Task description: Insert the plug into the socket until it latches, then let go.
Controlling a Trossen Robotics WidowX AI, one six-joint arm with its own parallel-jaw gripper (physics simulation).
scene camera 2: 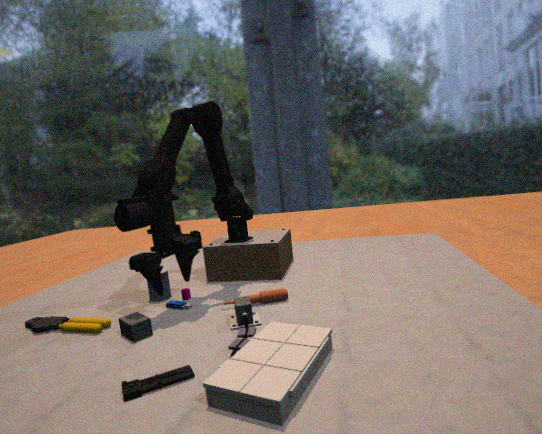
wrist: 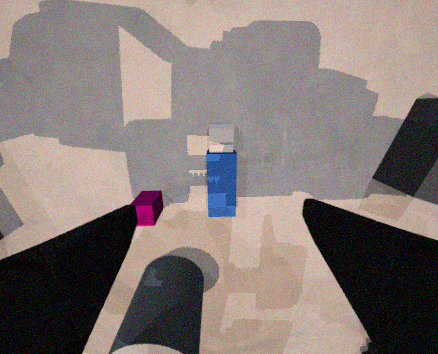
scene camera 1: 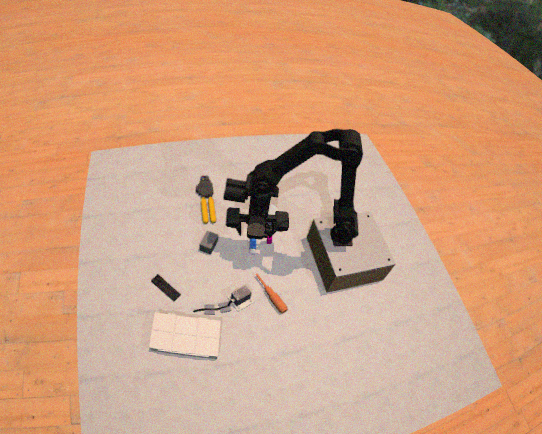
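Seen in the pictures: gripper, fingertip midpoint: [scene camera 2: 174, 288] [wrist: 220, 209]; arm's base at its link origin: [scene camera 2: 239, 240] [scene camera 1: 341, 237].
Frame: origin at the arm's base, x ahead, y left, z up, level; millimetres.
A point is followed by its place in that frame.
The blue plug [scene camera 1: 253, 244] {x 266, y -34, z -92 mm} [scene camera 2: 176, 304] {x 276, y -36, z -93 mm} [wrist: 221, 182] {x 267, y -40, z -92 mm} with its pale metal tip lies flat on the mat. In the wrist view it is upright in the picture, tip towards the top. The socket looks to be the small grey block [scene camera 1: 241, 296] {x 316, y 172, z -60 mm} [scene camera 2: 243, 311] {x 337, y 172, z -73 mm} on a whitish plate, with a dark cable; it does not show in the wrist view. My gripper [scene camera 1: 255, 234] {x 265, y -42, z -57 mm} [scene camera 2: 173, 287] {x 265, y -42, z -57 mm} [wrist: 220, 209] {x 265, y -42, z -57 mm} is open and empty, pointing down above the plug, which shows between the two fingers in the wrist view. The fingertips look a little above the mat.
A magenta cube [scene camera 1: 269, 240] {x 214, y -46, z -85 mm} [scene camera 2: 186, 293] {x 219, y -47, z -87 mm} [wrist: 146, 212] {x 216, y -51, z -79 mm} and a grey cylinder [scene camera 2: 165, 285] {x 221, y -107, z -68 mm} [wrist: 175, 295] {x 228, y -110, z -66 mm} stand close to the fingers. Around are a dark block [scene camera 1: 209, 242] {x 409, y -21, z -69 mm} [scene camera 2: 135, 326] {x 434, y -9, z -75 mm} [wrist: 410, 145] {x 393, y -25, z -89 mm}, pliers [scene camera 1: 204, 210] {x 430, y -164, z -85 mm} [scene camera 2: 82, 327] {x 437, y -156, z -89 mm}, screwdriver [scene camera 1: 276, 299] {x 211, y 173, z -78 mm} [scene camera 2: 271, 296] {x 217, y 181, z -86 mm}, black bar [scene camera 1: 165, 287] {x 543, y 133, z -95 mm} [scene camera 2: 158, 383] {x 553, y 143, z -93 mm} and white-topped box [scene camera 1: 185, 334] {x 475, y 292, z -69 mm} [scene camera 2: 272, 360] {x 496, y 296, z -70 mm}.
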